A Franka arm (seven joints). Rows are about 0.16 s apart.
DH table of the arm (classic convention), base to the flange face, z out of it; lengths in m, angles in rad. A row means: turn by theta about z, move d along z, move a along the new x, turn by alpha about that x. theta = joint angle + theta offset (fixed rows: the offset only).
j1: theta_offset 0; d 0.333; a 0; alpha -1.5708
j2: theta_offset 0; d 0; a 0; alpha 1.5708
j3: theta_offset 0; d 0.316; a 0.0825; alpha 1.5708
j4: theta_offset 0; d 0; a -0.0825; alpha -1.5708
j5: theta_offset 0; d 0.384; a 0; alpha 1.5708
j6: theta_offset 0; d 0; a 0.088; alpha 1.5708
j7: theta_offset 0; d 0.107; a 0; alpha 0
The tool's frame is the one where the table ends.
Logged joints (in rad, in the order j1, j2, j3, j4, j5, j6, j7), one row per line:
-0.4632, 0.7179, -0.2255, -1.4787, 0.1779, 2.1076, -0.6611
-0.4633, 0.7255, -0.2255, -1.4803, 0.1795, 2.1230, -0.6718
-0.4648, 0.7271, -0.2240, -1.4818, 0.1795, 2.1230, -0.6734
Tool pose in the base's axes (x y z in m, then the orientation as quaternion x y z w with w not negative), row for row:
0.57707, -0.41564, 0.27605, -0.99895, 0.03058, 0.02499, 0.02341
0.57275, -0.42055, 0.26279, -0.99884, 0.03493, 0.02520, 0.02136
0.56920, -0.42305, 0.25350, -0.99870, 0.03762, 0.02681, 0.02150
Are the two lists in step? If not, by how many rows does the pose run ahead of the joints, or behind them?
The pose runs 2 rows behind the joints: the pose in row i belongs to the joints in row i - 2.
